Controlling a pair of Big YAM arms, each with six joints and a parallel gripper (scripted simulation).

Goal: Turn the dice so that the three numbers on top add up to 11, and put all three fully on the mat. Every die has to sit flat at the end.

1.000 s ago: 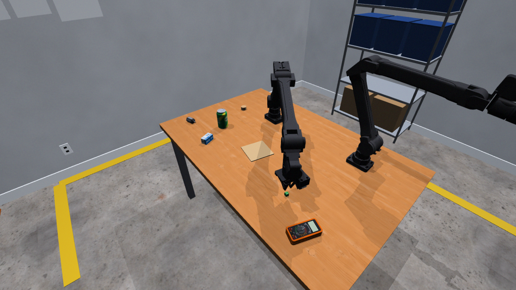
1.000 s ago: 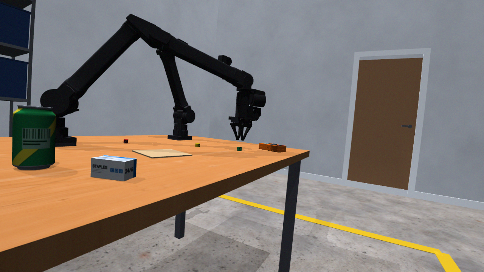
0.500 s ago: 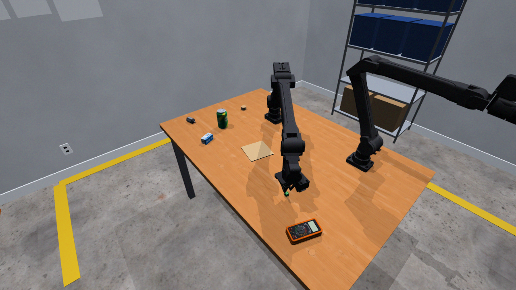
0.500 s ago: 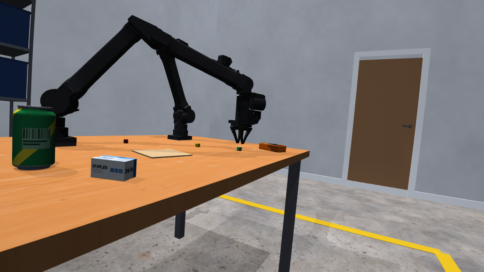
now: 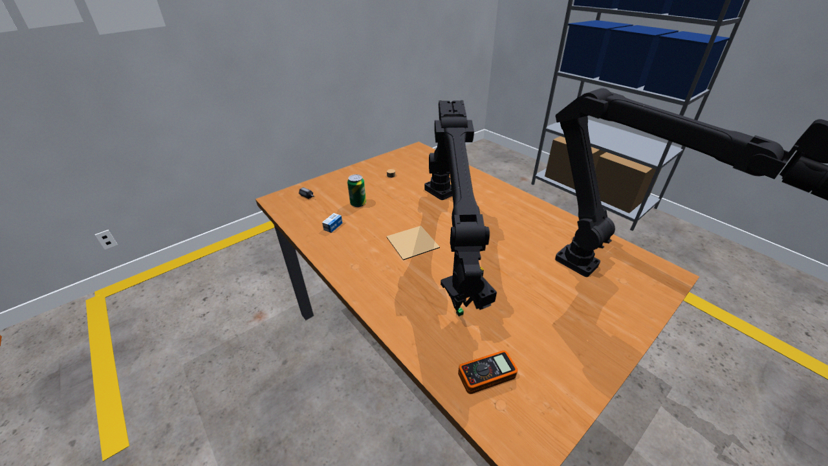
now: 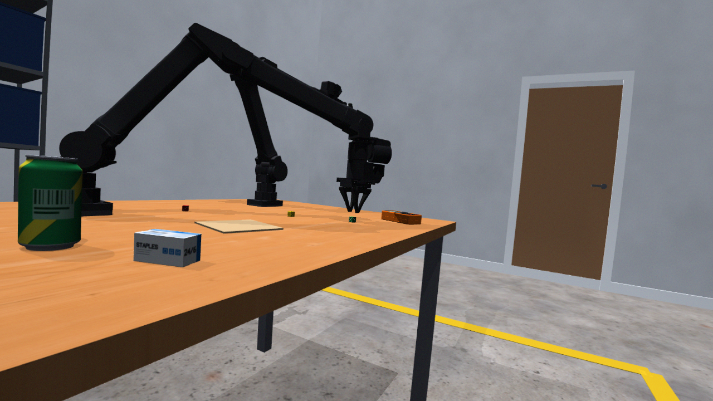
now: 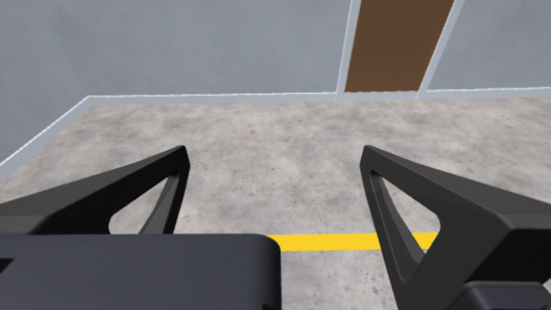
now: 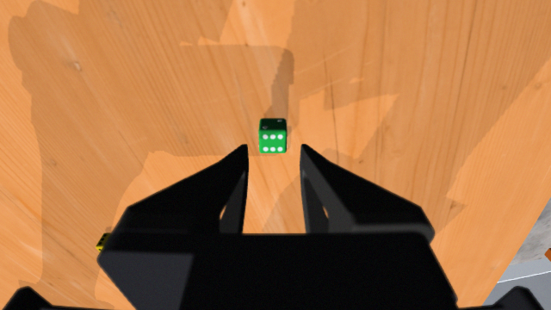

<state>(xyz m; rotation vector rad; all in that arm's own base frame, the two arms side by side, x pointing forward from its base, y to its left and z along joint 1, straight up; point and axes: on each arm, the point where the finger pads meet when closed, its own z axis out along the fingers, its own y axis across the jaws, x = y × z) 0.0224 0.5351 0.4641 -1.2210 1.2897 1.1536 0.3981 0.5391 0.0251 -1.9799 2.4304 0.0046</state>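
The green die lies 3 cm below my right hand. Also, from my right hand: yellow die: 17 cm behind, 7 cm to the right, 3 cm below; tan mat: 33 cm to the right, 12 cm behind, 4 cm below; red die: 40 cm behind, 25 cm to the right, 3 cm below.
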